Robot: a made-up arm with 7 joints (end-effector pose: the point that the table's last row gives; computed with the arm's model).
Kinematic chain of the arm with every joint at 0, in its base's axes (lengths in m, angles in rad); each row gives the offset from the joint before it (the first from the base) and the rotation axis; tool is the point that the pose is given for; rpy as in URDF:
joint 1: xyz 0 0 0.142 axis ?
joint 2: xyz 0 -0.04 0.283 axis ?
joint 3: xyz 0 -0.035 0.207 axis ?
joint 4: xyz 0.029 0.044 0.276 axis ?
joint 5: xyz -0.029 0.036 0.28 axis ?
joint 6: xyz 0 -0.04 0.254 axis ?
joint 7: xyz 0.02 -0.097 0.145 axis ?
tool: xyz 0 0 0 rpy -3.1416 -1.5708 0
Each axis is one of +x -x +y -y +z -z.
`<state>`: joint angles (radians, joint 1 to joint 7).
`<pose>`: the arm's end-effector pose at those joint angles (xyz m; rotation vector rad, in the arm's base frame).
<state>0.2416 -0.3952 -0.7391 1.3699 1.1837 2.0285 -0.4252</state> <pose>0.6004 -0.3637 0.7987 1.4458 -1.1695 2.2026</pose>
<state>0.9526 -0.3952 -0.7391 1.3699 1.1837 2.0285 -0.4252</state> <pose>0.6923 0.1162 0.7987 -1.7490 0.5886 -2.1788</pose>
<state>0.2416 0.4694 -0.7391 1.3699 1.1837 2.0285 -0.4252</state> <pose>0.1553 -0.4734 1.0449 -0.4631 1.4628 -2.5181</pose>
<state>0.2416 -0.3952 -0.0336 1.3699 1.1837 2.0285 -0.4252</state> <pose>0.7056 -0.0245 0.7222 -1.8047 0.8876 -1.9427</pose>
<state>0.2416 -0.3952 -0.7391 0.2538 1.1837 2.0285 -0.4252</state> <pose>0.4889 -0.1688 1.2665 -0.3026 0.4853 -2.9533</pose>
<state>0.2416 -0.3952 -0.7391 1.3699 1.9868 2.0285 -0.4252</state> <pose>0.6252 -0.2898 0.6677 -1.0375 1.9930 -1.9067</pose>
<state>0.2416 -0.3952 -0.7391 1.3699 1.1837 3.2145 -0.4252</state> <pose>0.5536 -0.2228 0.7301 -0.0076 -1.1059 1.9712</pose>
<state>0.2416 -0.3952 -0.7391 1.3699 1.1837 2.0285 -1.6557</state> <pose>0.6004 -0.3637 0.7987 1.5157 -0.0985 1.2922</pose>
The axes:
joint 1: +z
joint 2: -y
joint 3: +z
joint 4: +y
joint 5: +z
joint 6: -y
joint 7: +x

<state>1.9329 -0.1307 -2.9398 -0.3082 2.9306 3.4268 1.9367</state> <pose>0.1576 0.3380 1.2455 1.4549 -0.0495 0.6502</pose>
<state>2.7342 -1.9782 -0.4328 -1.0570 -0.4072 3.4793 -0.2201</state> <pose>-0.6542 0.2659 0.4816 0.7887 0.9495 -0.2588</pose>
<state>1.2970 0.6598 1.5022 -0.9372 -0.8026 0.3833 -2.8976</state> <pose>0.5164 -0.6718 0.9940 -0.0451 0.1038 2.6188</pose>
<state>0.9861 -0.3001 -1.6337 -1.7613 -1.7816 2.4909 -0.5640</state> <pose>-0.0664 0.4038 0.6072 -1.6768 -0.6230 -0.4517</pose>
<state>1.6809 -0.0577 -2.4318 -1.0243 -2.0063 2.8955 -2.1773</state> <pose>-0.0782 0.4362 0.9792 -1.2416 -0.6781 -2.1474</pose>
